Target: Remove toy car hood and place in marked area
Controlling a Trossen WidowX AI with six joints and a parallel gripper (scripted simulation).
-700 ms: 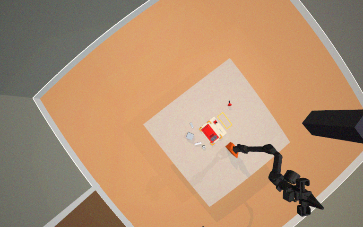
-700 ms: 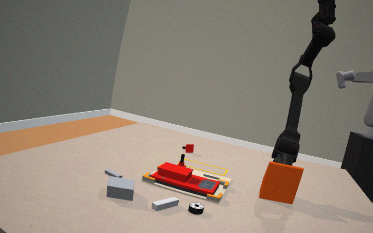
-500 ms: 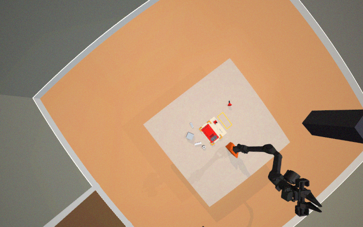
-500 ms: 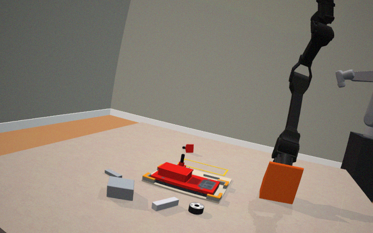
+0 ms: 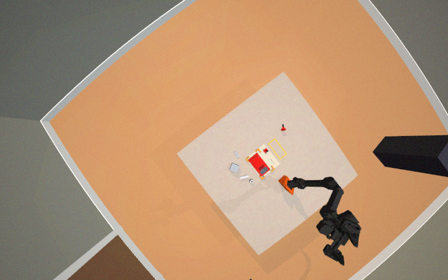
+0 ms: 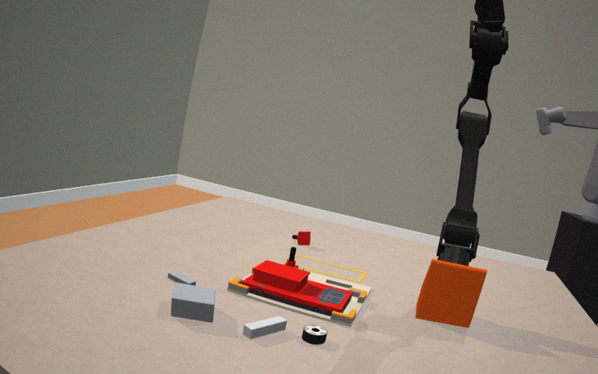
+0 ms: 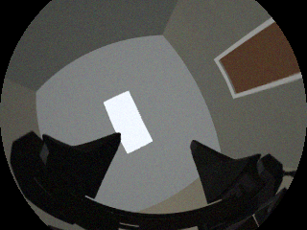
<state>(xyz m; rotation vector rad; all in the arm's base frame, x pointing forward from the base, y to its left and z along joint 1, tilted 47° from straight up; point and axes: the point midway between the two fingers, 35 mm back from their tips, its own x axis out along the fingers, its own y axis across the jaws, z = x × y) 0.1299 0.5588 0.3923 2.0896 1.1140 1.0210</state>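
Now: gripper tip 27 cm short of the hood, 5 cm to the left of it and 76 cm above it. Also, from my gripper tip: black wheel 16 cm ahead, 11 cm to the left, 80 cm below.
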